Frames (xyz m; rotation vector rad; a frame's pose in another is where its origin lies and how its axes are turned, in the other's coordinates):
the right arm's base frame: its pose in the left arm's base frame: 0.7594 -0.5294 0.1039 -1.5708 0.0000 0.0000
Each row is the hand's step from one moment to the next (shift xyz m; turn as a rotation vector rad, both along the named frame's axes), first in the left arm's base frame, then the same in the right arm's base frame.
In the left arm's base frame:
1: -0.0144 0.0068 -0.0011 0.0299 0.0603 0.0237
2: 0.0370 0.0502 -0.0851 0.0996 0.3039 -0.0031
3: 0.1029 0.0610 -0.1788 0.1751 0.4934 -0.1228
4: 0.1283 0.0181 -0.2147 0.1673 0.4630 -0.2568
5: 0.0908 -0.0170 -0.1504 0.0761 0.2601 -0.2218
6: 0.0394 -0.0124 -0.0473 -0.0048 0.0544 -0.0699
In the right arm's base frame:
1: -0.0144 0.0011 0.0068 0.0299 -0.0237 0.0603
2: 0.0370 0.0851 0.0502 0.0996 0.0031 0.3039
3: 0.1029 0.1788 0.0610 0.1751 0.1228 0.4934
4: 0.1283 0.2147 0.0181 0.1673 0.2568 0.4630
5: 0.0908 0.1504 -0.0170 0.0761 0.2218 0.2601
6: 0.0394 0.0473 -0.0124 -0.0048 0.0699 0.0544

